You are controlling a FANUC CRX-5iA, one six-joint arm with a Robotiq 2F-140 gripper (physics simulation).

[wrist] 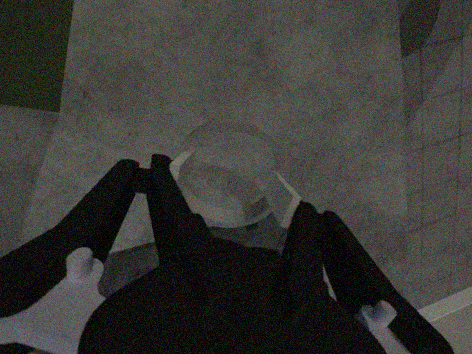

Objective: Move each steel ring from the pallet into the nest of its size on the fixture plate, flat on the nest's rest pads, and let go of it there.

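Frame: origin at the arm's base, x left, y back, z up, level; millimetres.
Where they show: gripper, fingertip midpoint: [231, 171].
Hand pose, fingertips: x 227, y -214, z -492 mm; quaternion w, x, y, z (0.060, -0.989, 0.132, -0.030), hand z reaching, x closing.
Note:
After its pixels a point has its place.
A steel ring [215, 212] {y -269, x 208, z -502 mm} shows dimly around the fingertips in the middle of the wrist view, its far rim blending into the grey surface beyond. My gripper [231, 171] {y -214, x 227, z -492 mm} has its two pale fingertip pads inside the ring, spread apart towards its inner wall, and holds it from within. The near part of the ring is partly hidden by the black fingers and gripper body. The view is dark and grainy, and the ring's height above the surface cannot be told. No nest can be made out.
A dark grey flat area [130, 267] {y -342, x 97, z -501 mm} shows behind the gripper at the lower left and below the ring; whether it is a plate or a shadow is unclear. A dark green area [32, 55] {y -107, x 52, z -477 mm} is at the upper left. A pale strip [447, 304] runs at the lower right.

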